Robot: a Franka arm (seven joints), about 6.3 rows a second.
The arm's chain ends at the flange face. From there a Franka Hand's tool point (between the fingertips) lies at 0.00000 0.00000 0.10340 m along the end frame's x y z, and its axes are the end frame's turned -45 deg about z.
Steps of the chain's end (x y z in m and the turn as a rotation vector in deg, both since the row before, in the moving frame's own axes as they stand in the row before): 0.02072, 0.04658, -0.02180, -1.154, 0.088, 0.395; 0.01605, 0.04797, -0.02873, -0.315, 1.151, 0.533; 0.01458, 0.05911, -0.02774, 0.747, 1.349, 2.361; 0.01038, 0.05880, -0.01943, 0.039, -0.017, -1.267
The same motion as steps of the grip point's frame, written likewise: -0.01965, 0.04917, -0.02182, -0.878, -0.754, 0.395; -0.02151, 0.04714, -0.02875, -1.037, 0.591, 0.533; -0.02883, 0.05293, -0.02778, -0.426, 1.482, 2.361; -0.03421, 0.04885, -0.01943, 0.040, 0.016, -1.267
